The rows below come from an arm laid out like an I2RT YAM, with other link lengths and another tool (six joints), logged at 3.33 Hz.
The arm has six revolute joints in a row. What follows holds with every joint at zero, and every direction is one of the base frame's. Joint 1 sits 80.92 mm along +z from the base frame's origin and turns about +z. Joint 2 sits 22.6 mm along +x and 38.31 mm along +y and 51.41 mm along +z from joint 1 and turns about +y. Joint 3 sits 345.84 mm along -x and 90.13 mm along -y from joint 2 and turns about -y. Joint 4 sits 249.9 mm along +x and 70.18 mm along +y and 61.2 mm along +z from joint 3 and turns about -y. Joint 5 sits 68.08 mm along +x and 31.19 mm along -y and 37.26 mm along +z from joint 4 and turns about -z. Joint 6 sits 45.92 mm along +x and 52.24 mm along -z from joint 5 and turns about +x. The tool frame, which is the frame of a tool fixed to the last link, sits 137 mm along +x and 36 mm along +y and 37 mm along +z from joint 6; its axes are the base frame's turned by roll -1.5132, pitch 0.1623 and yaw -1.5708 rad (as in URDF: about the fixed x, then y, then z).
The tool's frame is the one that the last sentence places.
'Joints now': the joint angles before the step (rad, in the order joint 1, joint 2, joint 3, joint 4, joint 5, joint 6). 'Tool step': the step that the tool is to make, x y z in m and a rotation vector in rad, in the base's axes. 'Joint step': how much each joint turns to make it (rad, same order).
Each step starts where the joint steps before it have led.
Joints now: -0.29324, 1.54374, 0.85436, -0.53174, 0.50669, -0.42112
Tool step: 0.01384, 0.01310, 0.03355, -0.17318, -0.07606, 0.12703
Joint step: 0.11397, -0.09853, -0.03622, 0.10073, 0.13112, -0.08918
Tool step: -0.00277, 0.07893, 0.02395, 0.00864, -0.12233, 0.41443
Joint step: 0.12711, -0.22560, -0.13343, 0.16062, -0.19068, -0.25331
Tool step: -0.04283, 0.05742, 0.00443, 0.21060, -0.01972, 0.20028
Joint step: -0.00003, -0.17805, -0.05707, -0.11319, -0.29117, 0.00328
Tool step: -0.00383, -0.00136, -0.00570, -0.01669, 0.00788, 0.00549
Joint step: 0.00005, -0.00624, -0.01865, 0.00796, 0.00846, -0.01601
